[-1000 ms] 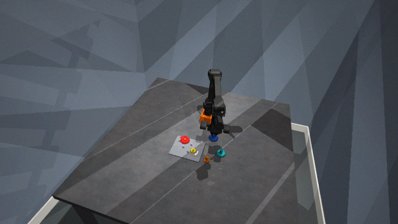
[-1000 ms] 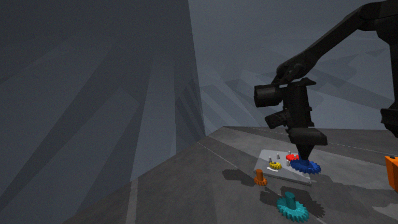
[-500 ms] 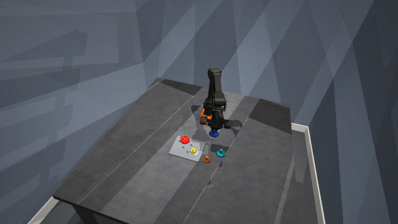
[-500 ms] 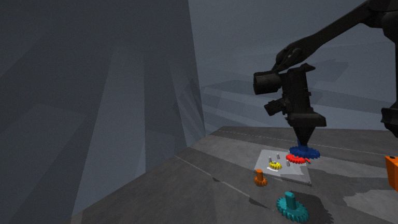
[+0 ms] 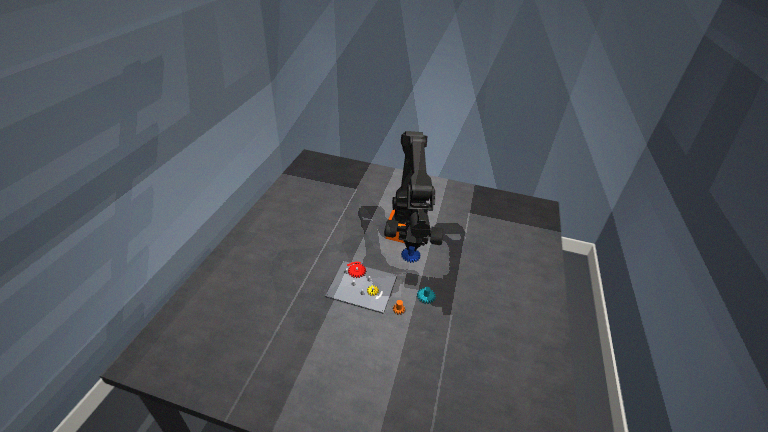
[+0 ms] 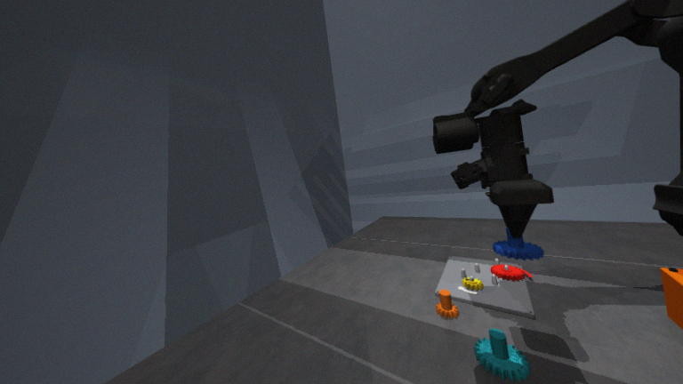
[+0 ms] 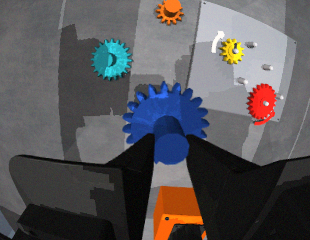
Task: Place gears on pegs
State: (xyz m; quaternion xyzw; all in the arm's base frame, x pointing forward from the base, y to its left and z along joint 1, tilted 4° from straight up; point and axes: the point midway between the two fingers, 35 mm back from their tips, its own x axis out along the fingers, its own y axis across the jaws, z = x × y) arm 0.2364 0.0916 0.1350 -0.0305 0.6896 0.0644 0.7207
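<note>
The orange gear lies 120 mm ahead of my gripper tip and 150 mm below it. Round my gripper tip: teal gear: 40 mm ahead, 80 mm to the left, 150 mm below; blue gear: 10 mm below; white arrow: 100 mm ahead, 80 mm to the right, 160 mm below.
</note>
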